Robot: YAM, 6 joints.
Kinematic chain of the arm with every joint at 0, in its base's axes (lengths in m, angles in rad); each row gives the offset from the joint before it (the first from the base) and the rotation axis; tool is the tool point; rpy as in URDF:
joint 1: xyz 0 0 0.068 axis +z
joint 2: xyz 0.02 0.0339 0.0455 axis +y
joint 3: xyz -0.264 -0.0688 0 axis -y
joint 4: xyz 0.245 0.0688 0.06 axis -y
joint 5: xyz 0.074 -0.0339 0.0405 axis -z
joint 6: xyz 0.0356 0 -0.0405 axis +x
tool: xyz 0 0 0 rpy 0 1.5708 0
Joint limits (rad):
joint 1: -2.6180..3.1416
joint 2: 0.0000..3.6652
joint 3: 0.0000..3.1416
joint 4: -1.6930..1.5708
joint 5: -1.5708..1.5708
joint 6: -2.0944..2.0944
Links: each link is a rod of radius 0.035 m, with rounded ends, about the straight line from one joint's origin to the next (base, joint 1, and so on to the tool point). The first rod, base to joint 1, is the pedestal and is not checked.
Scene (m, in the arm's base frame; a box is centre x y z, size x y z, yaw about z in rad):
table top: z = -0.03
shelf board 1: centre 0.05 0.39 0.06 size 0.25 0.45 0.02 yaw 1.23
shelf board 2: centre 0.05 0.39 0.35 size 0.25 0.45 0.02 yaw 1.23
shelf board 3: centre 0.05 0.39 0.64 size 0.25 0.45 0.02 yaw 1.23
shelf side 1: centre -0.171 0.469 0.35 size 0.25 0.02 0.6 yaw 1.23
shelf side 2: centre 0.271 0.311 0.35 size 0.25 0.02 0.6 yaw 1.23
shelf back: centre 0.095 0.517 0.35 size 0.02 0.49 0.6 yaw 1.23
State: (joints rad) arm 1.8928 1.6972 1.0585 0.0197 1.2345 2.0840
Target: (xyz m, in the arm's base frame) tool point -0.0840 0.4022 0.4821
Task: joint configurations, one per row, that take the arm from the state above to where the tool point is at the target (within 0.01 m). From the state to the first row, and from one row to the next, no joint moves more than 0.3 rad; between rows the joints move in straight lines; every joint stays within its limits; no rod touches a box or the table.
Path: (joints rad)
1: 2.0656 1.4967 0.8851 -0.0548 1.2678 2.0840
2: 2.2383 1.2963 0.7117 -0.1294 1.3011 2.0840
3: 2.2661 1.2833 0.9457 -0.0625 1.2499 2.0840
4: 2.2938 1.2703 1.1798 0.0043 1.1986 2.0840
5: 2.3215 1.2574 1.4139 0.0711 1.1474 2.0840
6: 2.0868 1.5383 1.6628 0.1580 1.1012 2.0840
7: 1.8521 1.8192 1.9117 0.2450 1.0549 2.0840

